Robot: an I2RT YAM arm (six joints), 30 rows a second.
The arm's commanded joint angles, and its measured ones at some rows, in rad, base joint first. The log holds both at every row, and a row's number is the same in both.
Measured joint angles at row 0:
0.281 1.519 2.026 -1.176 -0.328 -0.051
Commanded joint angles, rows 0 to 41:
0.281 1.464 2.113 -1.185 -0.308 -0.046
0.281 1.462 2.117 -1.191 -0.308 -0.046
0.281 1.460 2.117 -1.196 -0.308 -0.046
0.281 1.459 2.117 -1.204 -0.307 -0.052
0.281 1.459 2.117 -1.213 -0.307 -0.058
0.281 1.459 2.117 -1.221 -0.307 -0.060
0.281 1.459 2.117 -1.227 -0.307 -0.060
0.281 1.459 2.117 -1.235 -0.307 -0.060
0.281 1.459 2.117 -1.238 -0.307 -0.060
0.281 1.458 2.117 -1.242 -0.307 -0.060
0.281 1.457 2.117 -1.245 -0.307 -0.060
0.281 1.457 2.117 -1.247 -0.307 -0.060
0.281 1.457 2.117 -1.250 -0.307 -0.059
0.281 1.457 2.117 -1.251 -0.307 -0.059
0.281 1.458 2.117 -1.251 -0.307 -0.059
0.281 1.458 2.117 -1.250 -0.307 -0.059
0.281 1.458 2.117 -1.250 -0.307 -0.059
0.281 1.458 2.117 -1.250 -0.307 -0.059
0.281 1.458 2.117 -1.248 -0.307 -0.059
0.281 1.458 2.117 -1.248 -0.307 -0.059
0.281 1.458 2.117 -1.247 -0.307 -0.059
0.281 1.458 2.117 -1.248 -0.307 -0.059
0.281 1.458 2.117 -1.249 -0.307 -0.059
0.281 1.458 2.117 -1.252 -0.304 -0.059
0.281 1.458 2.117 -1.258 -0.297 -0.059
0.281 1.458 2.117 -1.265 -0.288 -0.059
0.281 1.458 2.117 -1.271 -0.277 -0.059
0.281 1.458 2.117 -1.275 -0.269 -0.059
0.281 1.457 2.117 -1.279 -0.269 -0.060
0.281 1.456 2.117 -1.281 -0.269 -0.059
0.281 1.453 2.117 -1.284 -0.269 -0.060
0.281 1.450 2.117 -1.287 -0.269 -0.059
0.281 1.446 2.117 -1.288 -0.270 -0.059
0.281 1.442 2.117 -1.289 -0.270 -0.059
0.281 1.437 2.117 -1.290 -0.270 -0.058
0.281 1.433 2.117 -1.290 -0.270 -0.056
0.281 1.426 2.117 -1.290 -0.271 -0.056
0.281 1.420 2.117 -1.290 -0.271 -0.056
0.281 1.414 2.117 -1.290 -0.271 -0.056
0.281 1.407 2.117 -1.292 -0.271 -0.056
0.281 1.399 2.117 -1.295 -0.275 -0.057
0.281 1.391 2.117 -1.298 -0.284 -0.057
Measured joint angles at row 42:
0.281 1.450 2.099 -1.302 -0.280 -0.053
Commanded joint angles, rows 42 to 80:
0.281 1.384 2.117 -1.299 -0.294 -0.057
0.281 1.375 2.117 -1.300 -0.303 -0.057
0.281 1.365 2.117 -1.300 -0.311 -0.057
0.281 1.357 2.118 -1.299 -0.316 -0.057
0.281 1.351 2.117 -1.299 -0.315 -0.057
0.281 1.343 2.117 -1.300 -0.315 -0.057
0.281 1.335 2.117 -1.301 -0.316 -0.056
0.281 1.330 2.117 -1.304 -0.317 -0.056
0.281 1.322 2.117 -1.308 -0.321 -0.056
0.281 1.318 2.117 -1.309 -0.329 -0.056
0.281 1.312 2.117 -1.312 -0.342 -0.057
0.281 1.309 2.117 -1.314 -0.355 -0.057
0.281 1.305 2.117 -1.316 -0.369 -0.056
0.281 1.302 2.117 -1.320 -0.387 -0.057
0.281 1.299 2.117 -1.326 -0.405 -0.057
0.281 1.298 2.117 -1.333 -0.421 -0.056
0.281 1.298 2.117 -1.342 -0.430 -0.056
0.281 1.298 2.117 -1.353 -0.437 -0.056
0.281 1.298 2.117 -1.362 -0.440 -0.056
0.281 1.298 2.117 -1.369 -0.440 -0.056
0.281 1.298 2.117 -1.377 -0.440 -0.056
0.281 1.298 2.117 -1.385 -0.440 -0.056
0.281 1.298 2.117 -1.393 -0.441 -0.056
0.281 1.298 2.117 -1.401 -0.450 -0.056
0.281 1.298 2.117 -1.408 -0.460 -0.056
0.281 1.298 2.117 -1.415 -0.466 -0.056
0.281 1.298 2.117 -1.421 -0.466 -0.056
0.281 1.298 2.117 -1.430 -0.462 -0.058
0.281 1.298 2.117 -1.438 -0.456 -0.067
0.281 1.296 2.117 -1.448 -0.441 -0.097
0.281 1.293 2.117 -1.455 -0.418 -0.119
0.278 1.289 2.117 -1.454 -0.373 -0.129
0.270 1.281 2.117 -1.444 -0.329 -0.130
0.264 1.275 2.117 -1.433 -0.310 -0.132
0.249 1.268 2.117 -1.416 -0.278 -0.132
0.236 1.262 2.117 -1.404 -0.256 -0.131
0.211 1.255 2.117 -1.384 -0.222 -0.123
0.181 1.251 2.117 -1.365 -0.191 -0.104
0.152 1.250 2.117 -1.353 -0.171 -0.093
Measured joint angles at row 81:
0.248 1.320 2.092 -1.396 -0.332 -0.109
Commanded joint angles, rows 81 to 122:
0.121 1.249 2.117 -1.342 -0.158 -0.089
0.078 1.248 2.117 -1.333 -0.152 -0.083
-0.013 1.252 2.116 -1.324 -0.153 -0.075
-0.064 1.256 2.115 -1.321 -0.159 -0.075
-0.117 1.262 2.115 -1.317 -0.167 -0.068
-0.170 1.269 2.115 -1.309 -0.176 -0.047
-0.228 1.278 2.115 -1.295 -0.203 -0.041
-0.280 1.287 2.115 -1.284 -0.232 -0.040
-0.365 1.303 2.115 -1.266 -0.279 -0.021
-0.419 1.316 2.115 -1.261 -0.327 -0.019
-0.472 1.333 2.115 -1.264 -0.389 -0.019
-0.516 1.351 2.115 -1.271 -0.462 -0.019
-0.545 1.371 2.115 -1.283 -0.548 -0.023
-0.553 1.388 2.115 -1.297 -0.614 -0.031
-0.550 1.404 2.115 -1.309 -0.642 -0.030
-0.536 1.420 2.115 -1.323 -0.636 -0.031
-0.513 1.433 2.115 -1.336 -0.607 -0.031
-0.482 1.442 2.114 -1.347 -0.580 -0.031
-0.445 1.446 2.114 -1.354 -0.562 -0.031
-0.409 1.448 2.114 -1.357 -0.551 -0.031
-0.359 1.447 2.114 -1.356 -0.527 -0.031
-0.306 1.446 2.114 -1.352 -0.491 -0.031
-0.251 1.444 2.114 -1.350 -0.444 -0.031
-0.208 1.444 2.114 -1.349 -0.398 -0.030
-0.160 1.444 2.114 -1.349 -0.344 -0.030
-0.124 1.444 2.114 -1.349 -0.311 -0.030
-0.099 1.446 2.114 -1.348 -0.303 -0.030
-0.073 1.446 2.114 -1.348 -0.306 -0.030
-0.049 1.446 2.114 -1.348 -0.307 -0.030
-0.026 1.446 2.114 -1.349 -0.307 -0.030
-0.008 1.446 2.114 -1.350 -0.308 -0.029
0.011 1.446 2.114 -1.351 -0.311 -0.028
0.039 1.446 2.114 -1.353 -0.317 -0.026
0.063 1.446 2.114 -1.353 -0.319 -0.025
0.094 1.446 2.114 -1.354 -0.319 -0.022
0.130 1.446 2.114 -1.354 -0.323 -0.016
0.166 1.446 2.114 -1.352 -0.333 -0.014
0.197 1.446 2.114 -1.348 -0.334 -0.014
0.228 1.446 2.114 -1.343 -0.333 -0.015
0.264 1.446 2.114 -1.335 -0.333 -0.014
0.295 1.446 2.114 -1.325 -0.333 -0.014
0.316 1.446 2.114 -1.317 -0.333 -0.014
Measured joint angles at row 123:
0.252 1.473 2.098 -1.340 -0.329 -0.025
